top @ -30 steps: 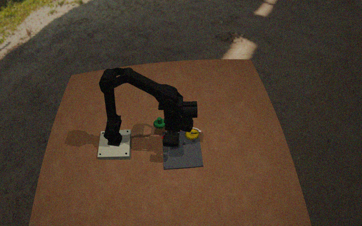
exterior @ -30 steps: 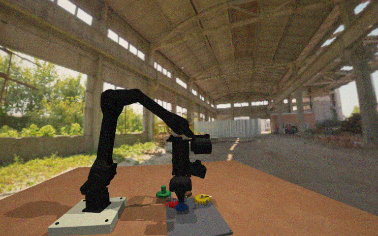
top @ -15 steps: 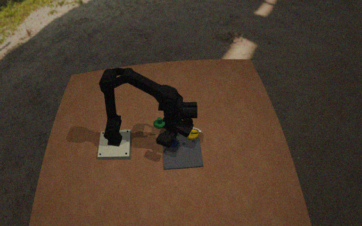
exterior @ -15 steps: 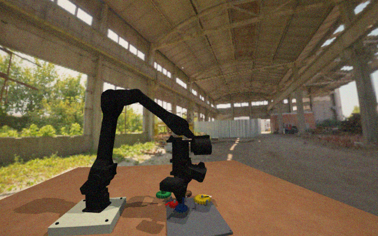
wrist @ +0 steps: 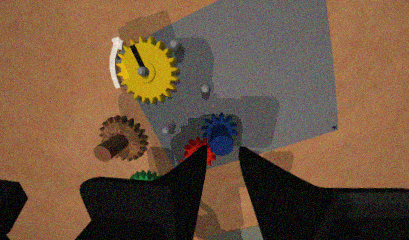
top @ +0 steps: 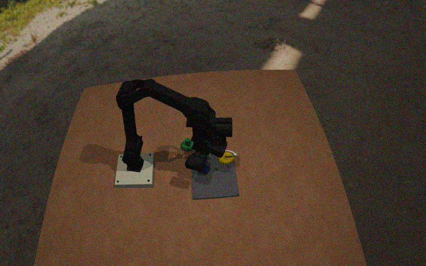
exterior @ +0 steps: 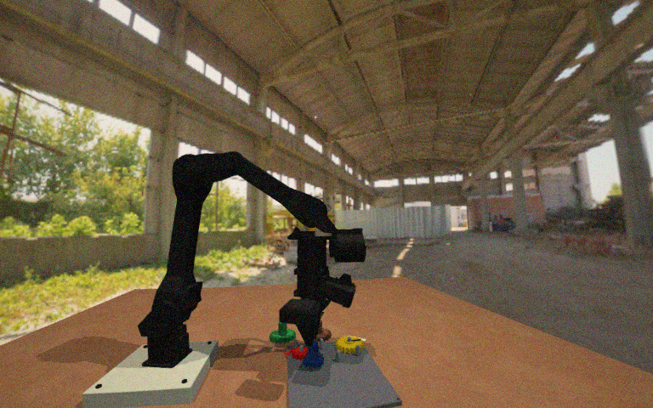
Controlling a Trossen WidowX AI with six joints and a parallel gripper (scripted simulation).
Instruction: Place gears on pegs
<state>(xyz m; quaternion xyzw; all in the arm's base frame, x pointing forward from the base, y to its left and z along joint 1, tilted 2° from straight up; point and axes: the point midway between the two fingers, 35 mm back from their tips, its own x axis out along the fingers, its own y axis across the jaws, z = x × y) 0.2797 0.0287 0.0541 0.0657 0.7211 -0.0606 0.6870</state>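
The blue gear is 30 mm below my gripper tip. Round my gripper tip: red gear: 20 mm behind, 30 mm to the left, 30 mm below; then yellow gear: 80 mm ahead, 60 mm to the left, 30 mm below; then red arrow: 50 mm behind, 40 mm to the left, 40 mm below.
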